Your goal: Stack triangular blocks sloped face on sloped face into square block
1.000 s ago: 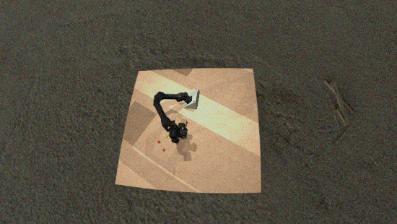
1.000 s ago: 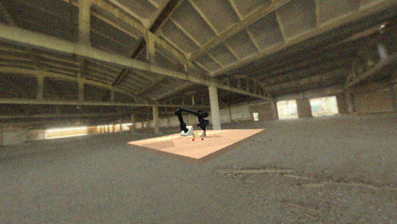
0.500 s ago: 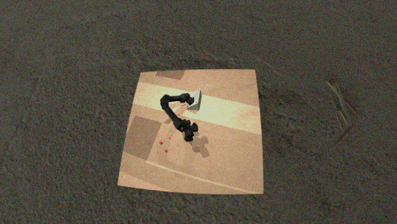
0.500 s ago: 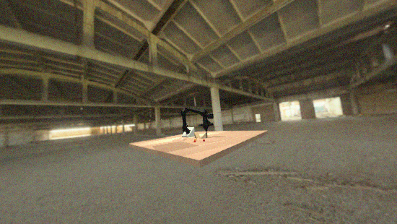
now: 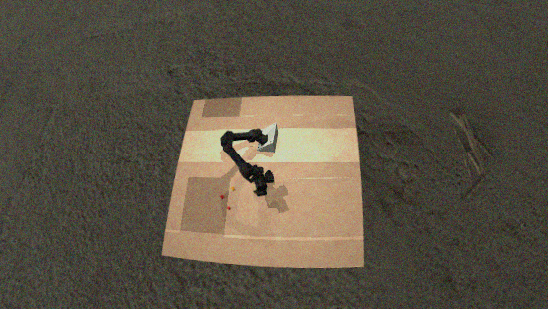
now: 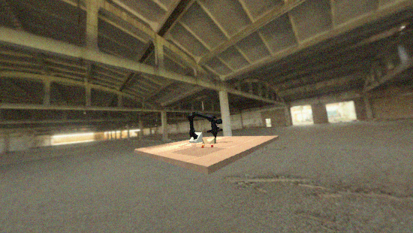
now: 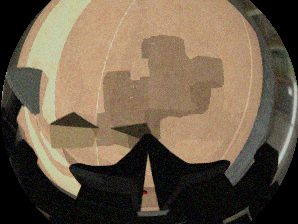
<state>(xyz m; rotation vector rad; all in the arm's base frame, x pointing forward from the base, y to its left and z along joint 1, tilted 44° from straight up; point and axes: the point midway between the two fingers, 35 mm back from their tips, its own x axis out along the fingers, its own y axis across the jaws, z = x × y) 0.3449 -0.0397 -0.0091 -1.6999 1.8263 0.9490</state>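
My gripper tip is now 4 cm to the left of the tan triangular block and 4 cm above it.
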